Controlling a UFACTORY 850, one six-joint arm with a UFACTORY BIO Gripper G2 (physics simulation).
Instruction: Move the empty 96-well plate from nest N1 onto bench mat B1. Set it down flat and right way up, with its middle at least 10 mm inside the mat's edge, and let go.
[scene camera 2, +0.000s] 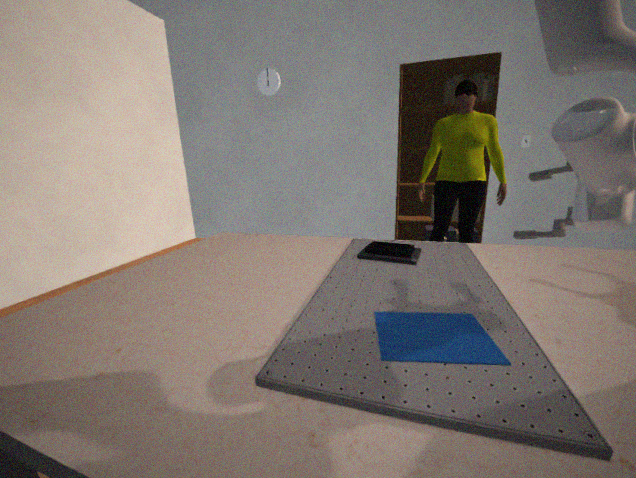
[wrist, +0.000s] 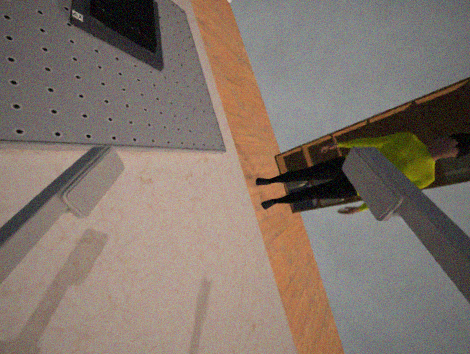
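The black 96-well plate (scene camera 2: 389, 249) (wrist: 127, 22) sits in the dark nest N1 (scene camera 2: 411, 259) (wrist: 153, 59) at the far end of the perforated board. In the wrist view it is cut off by the top edge. The blue bench mat B1 (scene camera 2: 439, 339) lies flat on the near part of the board and bears nothing. My gripper (scene camera 2: 532, 205) (wrist: 235, 170) is open, with nothing between its fingers. It hangs in the air at the right in the scene view, away from the plate and the mat.
The perforated grey board (scene camera 2: 329, 359) (wrist: 120, 105) lies on the pale table (scene camera 2: 154, 318) (wrist: 160, 250). A person in a yellow top (scene camera 2: 462, 146) (wrist: 412, 157) stands beyond the table, in front of a brown shelf unit. A white wall panel (scene camera 2: 87, 143) rises at the left.
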